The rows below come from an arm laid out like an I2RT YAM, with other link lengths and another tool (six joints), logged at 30 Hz.
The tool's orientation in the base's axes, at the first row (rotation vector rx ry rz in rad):
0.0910, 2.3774, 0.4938
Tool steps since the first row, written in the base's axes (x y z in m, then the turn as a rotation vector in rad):
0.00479, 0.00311, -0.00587, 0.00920, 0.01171, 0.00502
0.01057, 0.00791, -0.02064, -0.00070, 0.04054, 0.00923
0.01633, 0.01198, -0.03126, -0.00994, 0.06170, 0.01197
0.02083, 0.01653, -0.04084, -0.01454, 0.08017, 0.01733
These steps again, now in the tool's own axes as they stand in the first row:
0.00067, 0.00035, 0.00815, -0.00778, 0.01208, 0.00637
0.00650, -0.00112, 0.02360, 0.00274, 0.04100, 0.00640
0.00960, -0.00172, 0.03595, 0.01218, 0.06222, 0.00537
0.01309, -0.00140, 0.04692, 0.01593, 0.08163, 0.00470

